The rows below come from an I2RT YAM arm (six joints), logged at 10 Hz.
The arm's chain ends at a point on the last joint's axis. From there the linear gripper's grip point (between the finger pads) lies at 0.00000 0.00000 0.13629 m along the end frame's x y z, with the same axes.
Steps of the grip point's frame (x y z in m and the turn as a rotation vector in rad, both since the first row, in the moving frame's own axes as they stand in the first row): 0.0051, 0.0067, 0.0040, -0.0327, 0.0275, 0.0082; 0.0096, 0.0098, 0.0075, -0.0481, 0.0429, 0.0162; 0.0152, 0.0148, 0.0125, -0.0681, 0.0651, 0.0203; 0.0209, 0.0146, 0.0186, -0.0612, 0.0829, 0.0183; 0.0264, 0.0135, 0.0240, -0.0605, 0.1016, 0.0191
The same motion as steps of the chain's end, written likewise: 0.0014, 0.0022, 0.0041, -0.0327, 0.0275, 0.0082; 0.0038, 0.0032, 0.0078, -0.0481, 0.0429, 0.0162; 0.0064, 0.0054, 0.0131, -0.0681, 0.0651, 0.0203; 0.0097, 0.0062, 0.0193, -0.0612, 0.0829, 0.0183; 0.0127, 0.0051, 0.0250, -0.0605, 0.1016, 0.0191
